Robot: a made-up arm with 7 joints. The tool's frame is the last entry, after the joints.
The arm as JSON. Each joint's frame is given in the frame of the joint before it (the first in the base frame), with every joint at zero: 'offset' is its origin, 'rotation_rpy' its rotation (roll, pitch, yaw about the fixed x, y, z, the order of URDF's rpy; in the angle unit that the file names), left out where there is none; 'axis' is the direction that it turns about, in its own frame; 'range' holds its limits. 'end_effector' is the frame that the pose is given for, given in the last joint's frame.
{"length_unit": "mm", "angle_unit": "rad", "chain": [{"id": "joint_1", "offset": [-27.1, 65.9, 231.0], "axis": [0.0, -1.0, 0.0], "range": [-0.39, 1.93]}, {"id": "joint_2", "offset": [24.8, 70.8, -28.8], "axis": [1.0, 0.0, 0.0], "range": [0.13, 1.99]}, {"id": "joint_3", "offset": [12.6, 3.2, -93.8], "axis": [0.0, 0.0, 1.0], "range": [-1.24, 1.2]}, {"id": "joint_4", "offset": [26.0, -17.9, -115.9], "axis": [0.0, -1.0, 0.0], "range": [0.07, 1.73]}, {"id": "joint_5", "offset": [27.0, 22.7, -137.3], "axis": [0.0, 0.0, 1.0], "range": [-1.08, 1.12]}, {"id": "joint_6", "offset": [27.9, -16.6, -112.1], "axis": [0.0, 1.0, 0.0], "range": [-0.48, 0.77]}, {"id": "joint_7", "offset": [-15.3, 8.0, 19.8], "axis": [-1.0, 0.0, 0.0], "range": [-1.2, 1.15]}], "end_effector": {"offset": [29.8, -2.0, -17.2], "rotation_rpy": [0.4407, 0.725, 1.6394]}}
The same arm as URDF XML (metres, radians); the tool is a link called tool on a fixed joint. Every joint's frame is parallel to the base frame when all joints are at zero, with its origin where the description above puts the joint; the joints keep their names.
<robot name="arm">
<joint name="joint_1" type="revolute"><parent link="base"/><child link="link1"/><origin xyz="-0.0271 0.0659 0.231" rpy="0 0 0"/><axis xyz="0 -1 0"/><limit lower="-0.39" upper="1.93"/></joint>
<joint name="joint_2" type="revolute"><parent link="link1"/><child link="link2"/><origin xyz="0.0248 0.0708 -0.0288" rpy="0 0 0"/><axis xyz="1 0 0"/><limit lower="0.13" upper="1.99"/></joint>
<joint name="joint_3" type="revolute"><parent link="link2"/><child link="link3"/><origin xyz="0.0126 0.0032 -0.0938" rpy="0 0 0"/><axis xyz="0 0 1"/><limit lower="-1.24" upper="1.2"/></joint>
<joint name="joint_4" type="revolute"><parent link="link3"/><child link="link4"/><origin xyz="0.026 -0.0179 -0.1159" rpy="0 0 0"/><axis xyz="0 -1 0"/><limit lower="0.07" upper="1.73"/></joint>
<joint name="joint_5" type="revolute"><parent link="link4"/><child link="link5"/><origin xyz="0.027 0.0227 -0.1373" rpy="0 0 0"/><axis xyz="0 0 1"/><limit lower="-1.08" upper="1.12"/></joint>
<joint name="joint_6" type="revolute"><parent link="link5"/><child link="link6"/><origin xyz="0.0279 -0.0166 -0.1121" rpy="0 0 0"/><axis xyz="0 1 0"/><limit lower="-0.48" upper="0.77"/></joint>
<joint name="joint_7" type="revolute"><parent link="link6"/><child link="link7"/><origin xyz="-0.0153 0.008 0.0198" rpy="0 0 0"/><axis xyz="-1 0 0"/><limit lower="-1.2" upper="1.15"/></joint>
<joint name="tool_fixed" type="fixed"><parent link="link7"/><child link="tool"/><origin xyz="0.0298 -0.002 -0.0172" rpy="0.4407 0.725 1.6394"/></joint>
<link name="base"/>
<link name="link1"/>
<link name="link2"/>
<link name="link3"/>
<link name="link4"/>
<link name="link5"/>
<link name="link6"/>
<link name="link7"/>
<link name="tool"/>
</robot>

